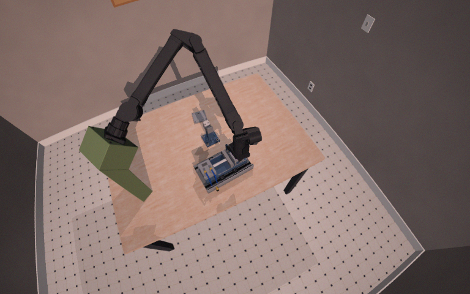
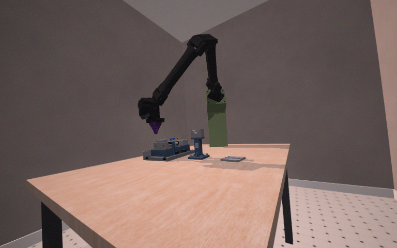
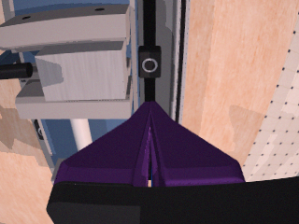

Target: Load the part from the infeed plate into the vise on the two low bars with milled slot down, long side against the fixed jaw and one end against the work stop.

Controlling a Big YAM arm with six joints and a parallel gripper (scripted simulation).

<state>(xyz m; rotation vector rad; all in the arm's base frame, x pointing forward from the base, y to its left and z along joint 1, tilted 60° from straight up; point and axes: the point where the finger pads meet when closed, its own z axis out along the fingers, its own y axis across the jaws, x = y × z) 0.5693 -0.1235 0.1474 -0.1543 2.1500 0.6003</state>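
Right now my hand is 2 cm past the part, 4 cm to the right of it and 7 cm above it. Also, from my hand: fixed jaw 7 cm to the left, 8 cm below; work stop rod 5 cm behind, 10 cm to the left, 7 cm below; moving jaw 6 cm behind, 4 cm to the left, 8 cm below.
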